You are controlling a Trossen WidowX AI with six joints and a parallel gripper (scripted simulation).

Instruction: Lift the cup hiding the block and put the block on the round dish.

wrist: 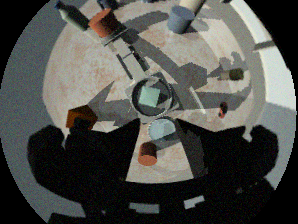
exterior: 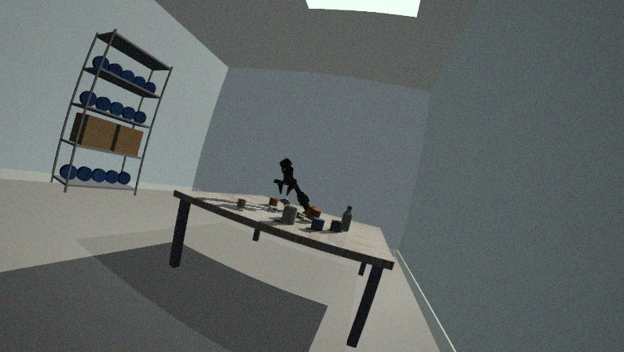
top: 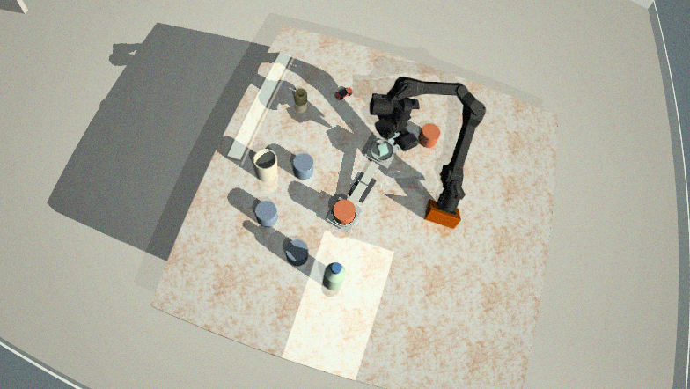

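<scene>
Now: the pale green block 3 cm to the left of my gripper tip, 3 cm below it and 1 cm ahead of it. Round my gripper tip: red toy car 22 cm to the right, 21 cm ahead, 11 cm below; then pale blue round dish 12 cm below, 9 cm to the right, 4 cm behind; then cream cup 38 cm ahead, 19 cm to the left, 8 cm below.
</scene>
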